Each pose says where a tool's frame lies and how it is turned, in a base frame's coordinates. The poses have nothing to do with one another.
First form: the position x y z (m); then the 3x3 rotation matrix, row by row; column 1 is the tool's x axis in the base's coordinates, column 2 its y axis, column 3 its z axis. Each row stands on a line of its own.
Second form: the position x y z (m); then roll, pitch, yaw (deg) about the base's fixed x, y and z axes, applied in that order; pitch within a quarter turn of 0, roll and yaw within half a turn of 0. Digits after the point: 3 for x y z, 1 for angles.
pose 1, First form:
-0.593 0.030 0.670
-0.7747 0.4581 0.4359
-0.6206 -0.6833 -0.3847
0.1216 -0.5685 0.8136
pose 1, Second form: -0.593 0.030 0.670 -34.9 -7.0 -141.3
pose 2, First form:
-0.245 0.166 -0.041
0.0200 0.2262 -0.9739
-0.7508 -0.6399 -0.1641
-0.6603 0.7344 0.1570
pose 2, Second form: -0.245 0.166 -0.041 77.9 41.3 -88.5
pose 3, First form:
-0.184 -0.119 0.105
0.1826 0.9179 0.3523
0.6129 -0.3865 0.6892
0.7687 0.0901 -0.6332
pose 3, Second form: -0.184 -0.119 0.105 171.9 -50.2 73.4
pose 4, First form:
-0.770 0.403 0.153
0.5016 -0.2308 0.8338
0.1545 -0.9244 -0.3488
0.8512 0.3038 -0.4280
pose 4, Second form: -0.770 0.403 0.153 144.6 -58.3 17.1
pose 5, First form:
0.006 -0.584 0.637
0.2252 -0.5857 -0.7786
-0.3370 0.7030 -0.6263
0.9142 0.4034 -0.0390
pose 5, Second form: 0.006 -0.584 0.637 95.5 -66.1 -56.2
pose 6, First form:
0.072 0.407 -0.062
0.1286 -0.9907 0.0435
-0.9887 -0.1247 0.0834
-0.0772 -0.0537 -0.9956
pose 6, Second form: 0.072 0.407 -0.062 -176.9 4.4 -82.6
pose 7, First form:
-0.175 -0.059 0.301
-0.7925 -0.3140 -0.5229
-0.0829 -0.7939 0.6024
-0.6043 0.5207 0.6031
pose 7, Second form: -0.175 -0.059 0.301 40.8 37.2 -174.0
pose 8, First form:
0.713 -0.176 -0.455
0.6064 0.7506 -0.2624
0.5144 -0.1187 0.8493
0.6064 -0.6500 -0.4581
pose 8, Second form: 0.713 -0.176 -0.455 -125.2 -37.3 40.3
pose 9, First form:
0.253 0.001 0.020
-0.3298 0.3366 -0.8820
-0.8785 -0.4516 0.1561
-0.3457 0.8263 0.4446
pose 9, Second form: 0.253 0.001 0.020 61.7 20.2 -110.6
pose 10, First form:
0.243 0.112 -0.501
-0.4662 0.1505 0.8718
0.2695 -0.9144 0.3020
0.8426 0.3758 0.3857
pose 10, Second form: 0.243 0.112 -0.501 44.3 -57.4 150.0
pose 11, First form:
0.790 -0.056 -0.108
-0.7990 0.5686 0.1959
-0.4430 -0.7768 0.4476
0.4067 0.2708 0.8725
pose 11, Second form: 0.790 -0.056 -0.108 17.2 -24.0 -151.0
